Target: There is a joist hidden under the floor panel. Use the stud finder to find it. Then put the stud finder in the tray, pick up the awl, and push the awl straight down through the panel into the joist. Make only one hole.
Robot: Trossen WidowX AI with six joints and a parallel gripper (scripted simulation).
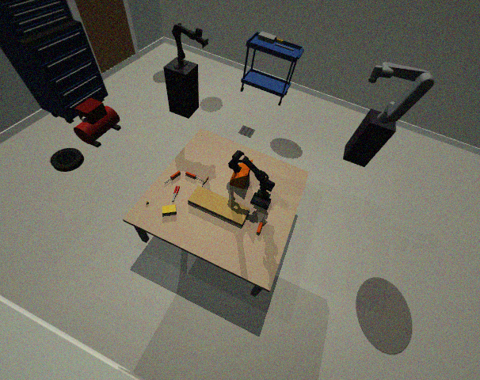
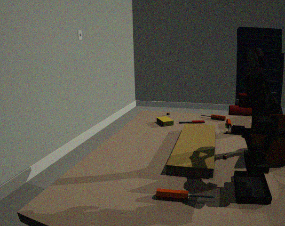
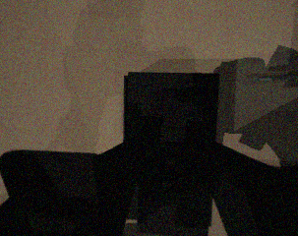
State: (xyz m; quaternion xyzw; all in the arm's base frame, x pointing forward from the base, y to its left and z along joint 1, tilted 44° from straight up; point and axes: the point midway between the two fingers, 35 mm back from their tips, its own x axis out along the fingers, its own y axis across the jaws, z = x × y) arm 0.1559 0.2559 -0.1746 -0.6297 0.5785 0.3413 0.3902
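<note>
Right now the black tray is 10 mm to the right of my gripper tip and 110 mm below it. Also, from my gripper tip: awl: 40 mm ahead, 570 mm to the right, 120 mm below; then yellow block: 440 mm ahead, 700 mm to the right, 110 mm below; then stud finder: 10 mm to the left, 20 mm above.
</note>
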